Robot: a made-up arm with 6 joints.
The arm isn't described. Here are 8 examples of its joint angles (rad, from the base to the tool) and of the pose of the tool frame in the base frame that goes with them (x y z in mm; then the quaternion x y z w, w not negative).
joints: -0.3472 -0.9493 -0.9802 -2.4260 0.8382 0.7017
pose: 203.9 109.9 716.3 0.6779 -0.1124 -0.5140 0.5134
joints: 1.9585 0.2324 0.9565 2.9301 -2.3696 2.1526
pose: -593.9 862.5 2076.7 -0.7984 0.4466 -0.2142 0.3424
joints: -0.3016 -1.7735 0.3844 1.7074 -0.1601 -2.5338
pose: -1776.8 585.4 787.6 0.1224 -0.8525 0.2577 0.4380
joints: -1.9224 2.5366 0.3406 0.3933 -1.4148 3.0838
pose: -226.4 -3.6 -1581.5 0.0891 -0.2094 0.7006 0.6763
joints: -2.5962 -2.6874 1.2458 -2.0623 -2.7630 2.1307
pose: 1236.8 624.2 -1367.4 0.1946 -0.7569 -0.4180 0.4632
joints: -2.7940 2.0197 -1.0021 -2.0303 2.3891 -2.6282
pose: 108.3 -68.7 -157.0 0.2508 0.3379 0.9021 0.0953
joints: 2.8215 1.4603 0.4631 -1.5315 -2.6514 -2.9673
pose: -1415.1 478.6 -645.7 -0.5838 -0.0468 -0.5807 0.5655
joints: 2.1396 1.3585 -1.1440 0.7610 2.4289 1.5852
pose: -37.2 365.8 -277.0 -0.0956 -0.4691 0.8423 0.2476
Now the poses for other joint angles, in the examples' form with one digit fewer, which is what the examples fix.
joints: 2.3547 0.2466 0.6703 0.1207 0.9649 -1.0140
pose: -709 1033 1794 -0.632 -0.086 -0.770 0.032
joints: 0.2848 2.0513 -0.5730 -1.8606 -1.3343 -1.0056
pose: -63 50 -601 -0.407 -0.309 0.753 0.414
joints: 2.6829 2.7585 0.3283 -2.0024 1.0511 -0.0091
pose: 429 -319 -1321 -0.362 -0.060 0.217 0.905
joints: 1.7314 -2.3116 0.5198 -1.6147 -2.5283 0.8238
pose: 273 -1746 41 -0.391 -0.805 0.444 0.045
